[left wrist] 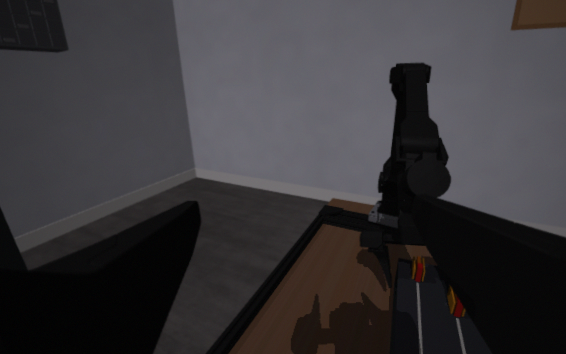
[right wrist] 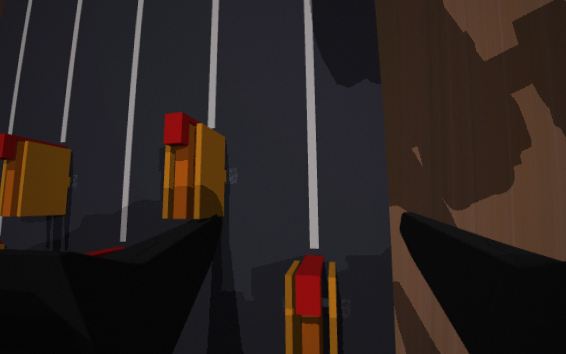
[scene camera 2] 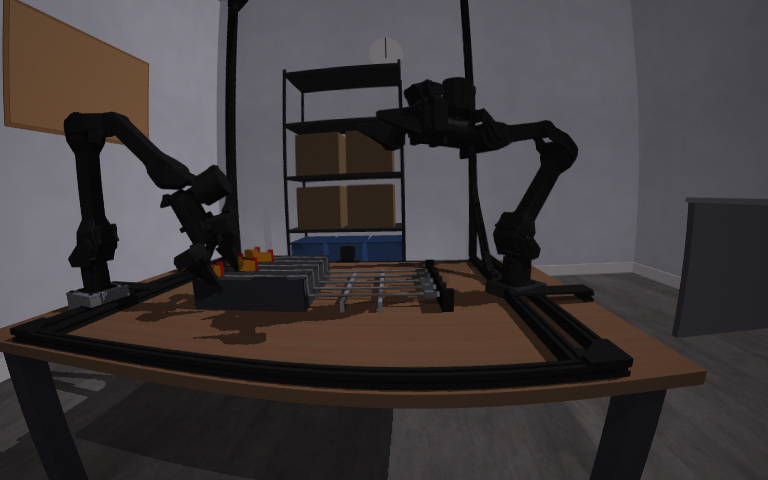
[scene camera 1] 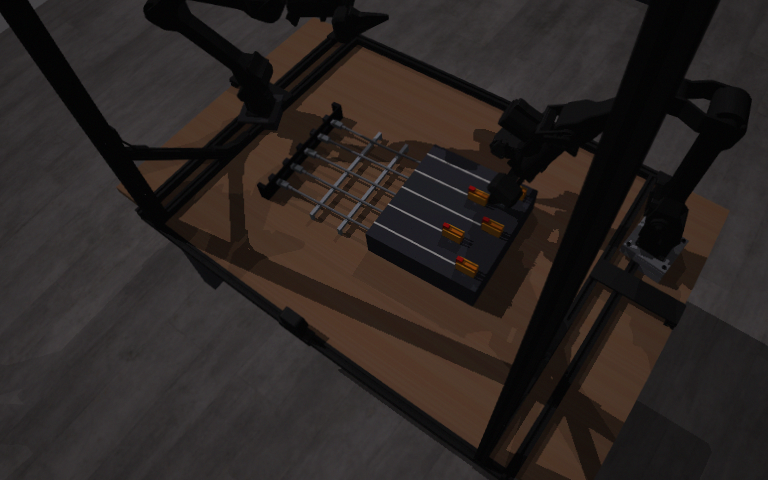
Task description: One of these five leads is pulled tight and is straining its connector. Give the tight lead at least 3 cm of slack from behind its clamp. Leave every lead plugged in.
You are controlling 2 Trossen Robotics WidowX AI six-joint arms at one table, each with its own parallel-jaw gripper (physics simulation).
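Frame: origin at the left arm's base, x ahead, y left, z up, level; millimetres.
Where they show: left gripper, fingertip midpoint: [left wrist: 306, 208] [scene camera 2: 365, 121] [scene camera 1: 392, 2]; right gripper, fingertip midpoint: [left wrist: 418, 290] [right wrist: 310, 221] [scene camera 2: 229, 278]; left arm's base, link origin: [scene camera 2: 516, 282] [scene camera 1: 260, 107]; right arm's base, link origin: [left wrist: 390, 210] [scene camera 2: 97, 288] [scene camera 1: 656, 242].
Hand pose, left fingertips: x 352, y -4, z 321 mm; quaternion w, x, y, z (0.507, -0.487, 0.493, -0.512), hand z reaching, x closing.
Note:
Things, the pixels of their top centre, and the offset from my left fingertips. "spot": a spot on its surface instead.
- black connector bar, surface spot: [scene camera 2: 445, 295] [scene camera 1: 339, 107] spot: 148 mm back, 11 mm left, 314 mm down
- outermost clamp, top centre: [right wrist: 307, 295] [left wrist: 420, 265] 262 mm ahead, 230 mm right, 252 mm down
Five grey leads [scene camera 1: 430, 200] [right wrist: 310, 140] run from a black connector bar [scene camera 1: 336, 110] [scene camera 2: 445, 295] over two grey cross bars [scene camera 1: 349, 176] onto a dark block [scene camera 1: 403, 224] [scene camera 2: 254, 290] [left wrist: 404, 316]. Each ends at an orange clamp with a red tab [scene camera 1: 454, 232] [right wrist: 194, 168]. My right gripper [scene camera 1: 507, 190] [scene camera 2: 196, 261] [right wrist: 310, 221] is open and hangs low over the far end of the block, its fingers on either side of the outermost clamp [right wrist: 310, 302]. My left gripper [scene camera 1: 368, 21] [scene camera 2: 387, 129] is open and empty, held high at the far side. I cannot tell which lead is tight.
A black frame rail borders the table, with an upright post [scene camera 1: 573, 267] at the right. A shelf rack [scene camera 2: 285, 167] with boxes and blue bins stands behind the table. The left wrist view shows the wall, the floor and the right arm [left wrist: 415, 147].

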